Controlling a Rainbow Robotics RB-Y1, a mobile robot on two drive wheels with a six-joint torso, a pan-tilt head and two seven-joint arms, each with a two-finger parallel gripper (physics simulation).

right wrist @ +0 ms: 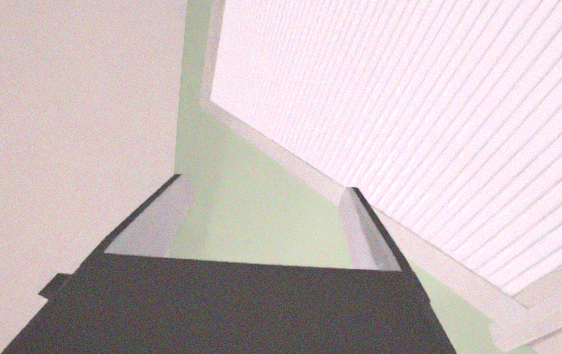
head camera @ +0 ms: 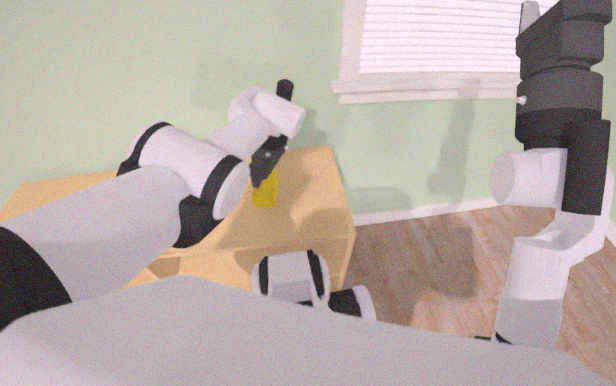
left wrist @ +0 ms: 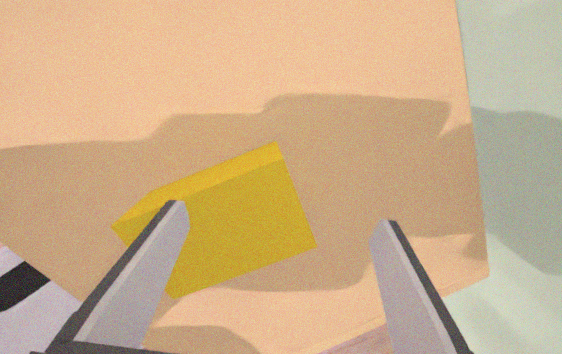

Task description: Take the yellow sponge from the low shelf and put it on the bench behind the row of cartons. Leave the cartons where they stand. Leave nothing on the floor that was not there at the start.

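Frame: origin at the robot's base, x right, y ahead, z up, level; centimetres.
Seen in the pictures: left gripper, fingertip midpoint: (head camera: 265, 172) (left wrist: 280, 221); right gripper, fingertip midpoint: (right wrist: 267, 191).
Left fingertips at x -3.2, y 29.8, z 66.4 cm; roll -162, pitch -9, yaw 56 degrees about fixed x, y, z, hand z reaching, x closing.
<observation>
A point is followed by its place in that frame.
The yellow sponge (head camera: 266, 192) @(x -3.3, y 22.7, z 65.5 cm) (left wrist: 240, 215) @(x -4.3, y 27.9, z 65.6 cm) lies on the light wooden top of a low shelf (head camera: 327, 215) @(x 12.5, y 15.2, z 61.1 cm) (left wrist: 250, 50) @(x -11.5, y 33.1, z 61.1 cm), near its right end in the head view. My left gripper (head camera: 257, 182) (left wrist: 280, 221) @(x -3.2, y 29.8, z 66.4 cm) is open above the sponge with nothing held. In the left wrist view one finger overlaps the sponge's left part, and the other finger is over bare wood to its right. My right gripper (right wrist: 267, 191) @(x 38.5, y 7.4, z 116.7 cm) is open and empty, raised high at the right of the head view, where its fingers are partly cut off. The cartons and the bench do not show in these views.
A green wall (head camera: 150, 60) @(x -30.4, y 50.7, z 95.1 cm) (right wrist: 250, 220) @(x -11.0, y 49.9, z 150.5 cm) stands behind the shelf. A window with blinds (head camera: 440, 40) @(x 52.8, y 46.9, z 95.2 cm) (right wrist: 400, 125) @(x 47.8, y 47.1, z 118.1 cm) is near the right gripper. Wood floor (head camera: 445, 260) @(x 78.5, y 16.9, z 0.1 cm) lies right of the shelf. A pale plain surface (right wrist: 85, 110) @(x 1.2, y 4.7, z 243.7 cm) fills the right wrist view's left side.
</observation>
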